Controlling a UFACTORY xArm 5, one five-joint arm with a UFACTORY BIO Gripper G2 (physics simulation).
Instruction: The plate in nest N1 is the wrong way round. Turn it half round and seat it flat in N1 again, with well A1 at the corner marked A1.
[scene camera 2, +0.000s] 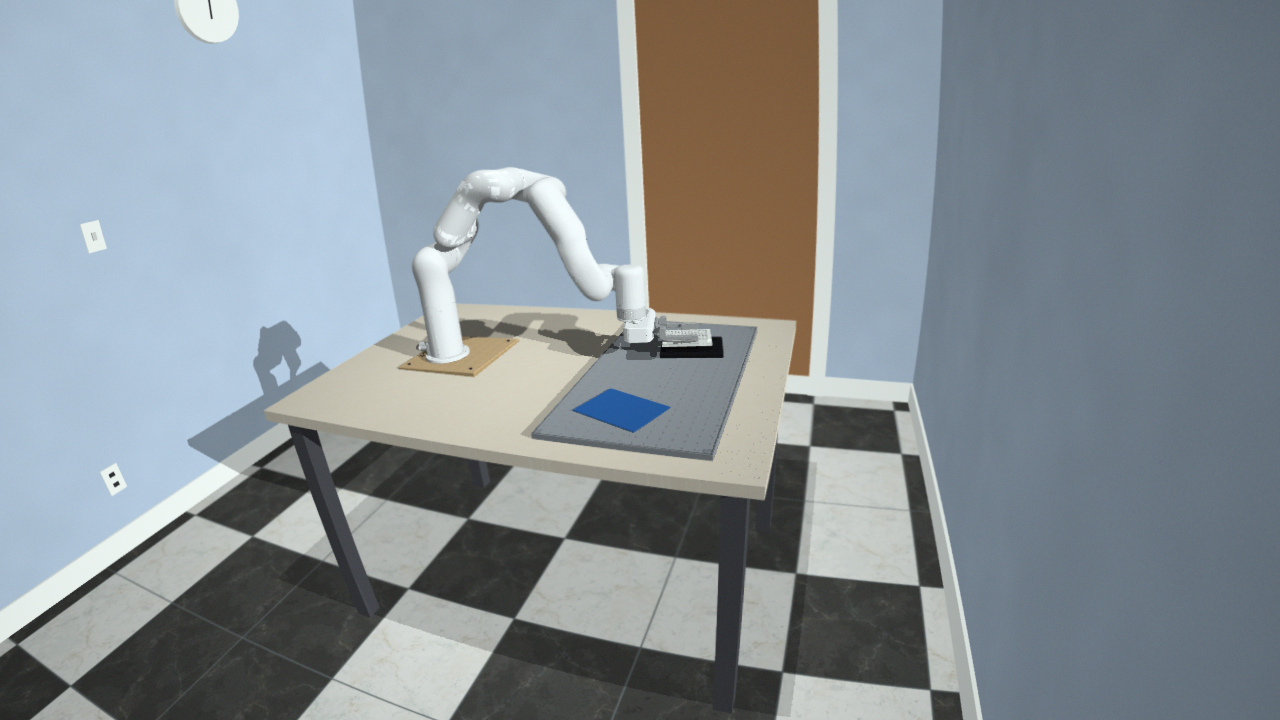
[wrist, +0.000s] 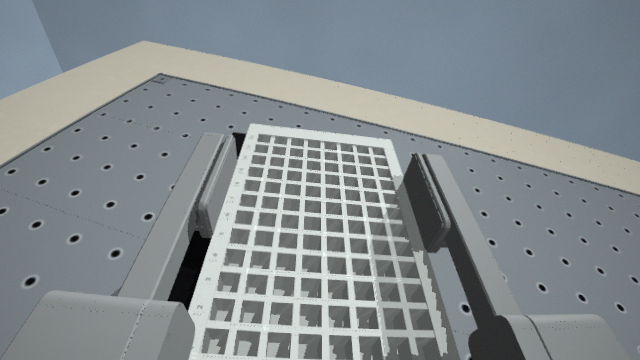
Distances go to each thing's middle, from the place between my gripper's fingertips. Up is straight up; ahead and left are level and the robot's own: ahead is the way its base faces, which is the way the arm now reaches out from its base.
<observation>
Right now the black nest (scene camera 2: 686, 351) is 4 cm below my hand and 2 cm behind it. Also, from my hand: blue square sheet (scene camera 2: 623, 410) (34 cm to the right, 14 cm behind, 5 cm below); white well plate (wrist: 316, 244) (3 cm behind, 1 cm below).
</observation>
